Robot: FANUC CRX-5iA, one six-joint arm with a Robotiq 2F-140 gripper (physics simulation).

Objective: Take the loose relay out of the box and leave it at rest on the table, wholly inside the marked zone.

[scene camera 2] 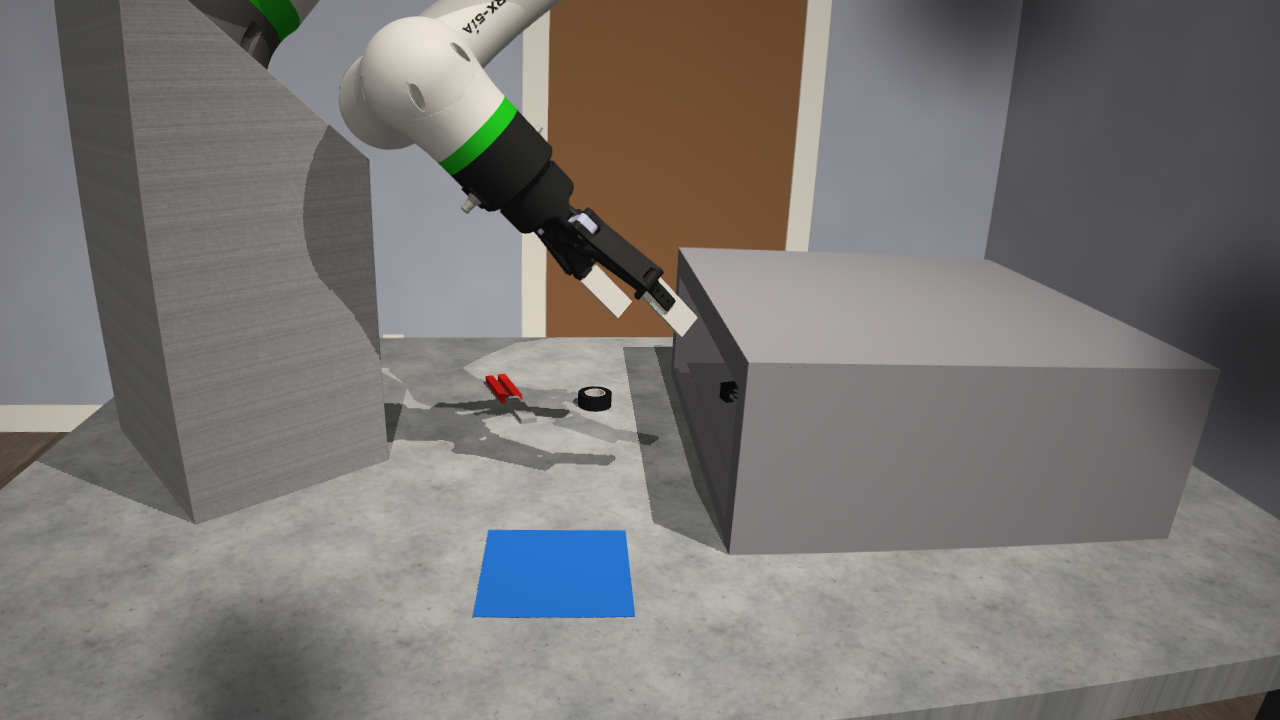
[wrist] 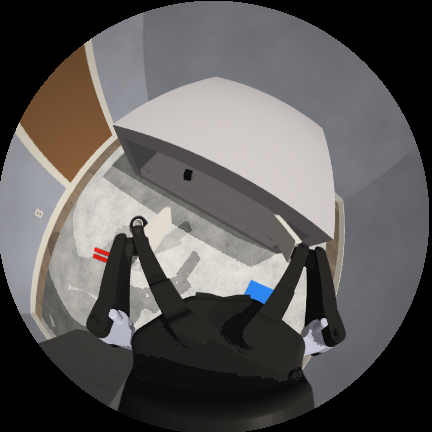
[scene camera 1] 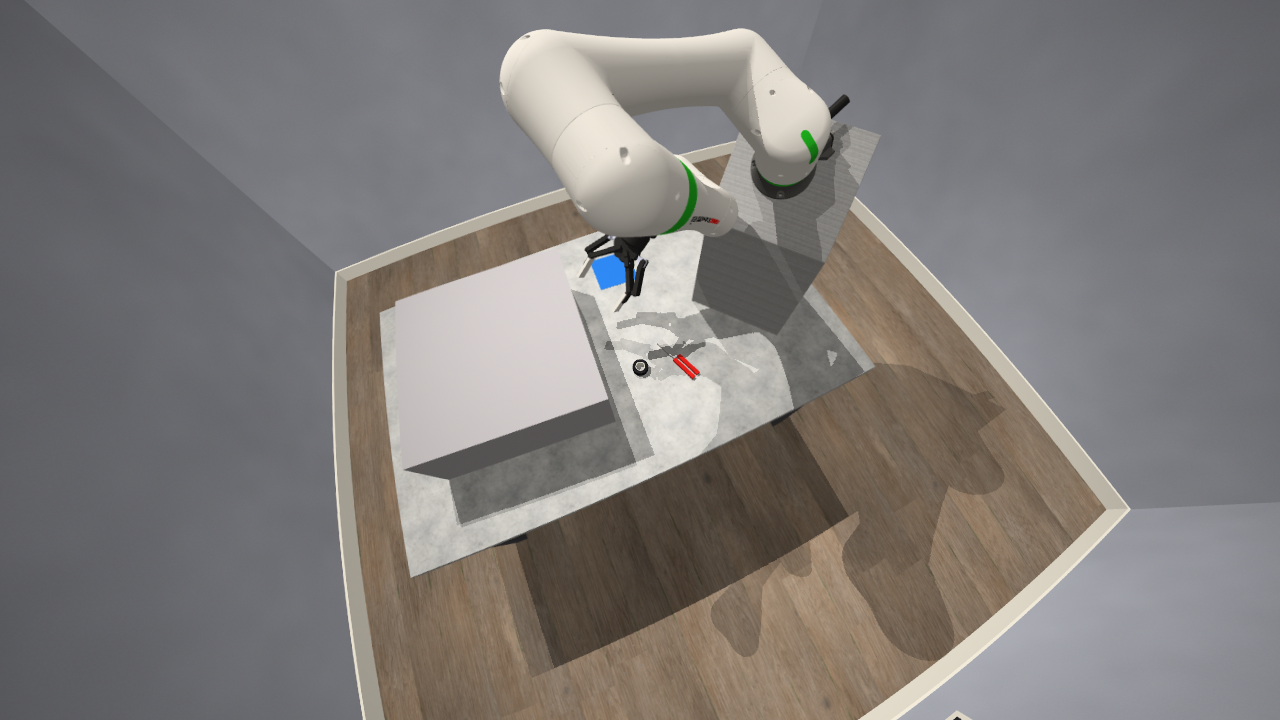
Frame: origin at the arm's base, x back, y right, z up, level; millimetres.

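Seen in the pictures: gripper, between the fingertips: (scene camera 2: 653, 317) (wrist: 221, 220) (scene camera 1: 597, 293); arm's base, origin of its link: (scene camera 2: 197, 50).
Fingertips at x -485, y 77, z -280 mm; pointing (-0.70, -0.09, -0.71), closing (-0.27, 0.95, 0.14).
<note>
Pixels of each thing's top centre, then the offset from my fingertips to it.
- box, centre of its top: (scene camera 2: 904, 295) (scene camera 1: 486, 344) (wrist: 255, 109) dx -325, dy -14, dz +18 mm
- relay, centre of its top: (scene camera 2: 732, 385) (wrist: 189, 172) dx -145, dy -116, dz -134 mm
- marked zone, centre of its top: (scene camera 2: 555, 570) (wrist: 259, 310) (scene camera 1: 613, 269) dx +133, dy +204, dz -184 mm
- black tape roll, centre of its top: (scene camera 2: 595, 392) (wrist: 137, 223) (scene camera 1: 640, 366) dx +33, dy -187, dz -166 mm
- red-handled pliers, centre of its top: (scene camera 2: 511, 393) (wrist: 113, 259) (scene camera 1: 677, 357) dx +149, dy -212, dz -173 mm
The box (scene camera 1: 501, 358) (scene camera 2: 939, 456) (wrist: 240, 120) is a large grey case with an open front. The relay (scene camera 2: 727, 392) (wrist: 188, 175) is a small black block inside it, seen through the opening; it does not show in scene camera 1. The marked zone (scene camera 1: 608, 272) (scene camera 2: 554, 573) (wrist: 258, 291) is a flat blue rectangle on the table, outside the box. My gripper (scene camera 1: 601, 287) (scene camera 2: 652, 318) (wrist: 221, 220) is open and empty, tilted down toward the box. It is above the table, by the upper part of the open front, apart from the relay.
A black tape roll (scene camera 1: 634, 370) (scene camera 2: 594, 404) and red-handled pliers (scene camera 1: 686, 367) (scene camera 2: 503, 387) (wrist: 100, 255) lie on the table in front of the opening. A tall grey pedestal (scene camera 1: 760, 277) (scene camera 2: 250, 268) stands across from the box. The box's roof edge borders the opening.
</note>
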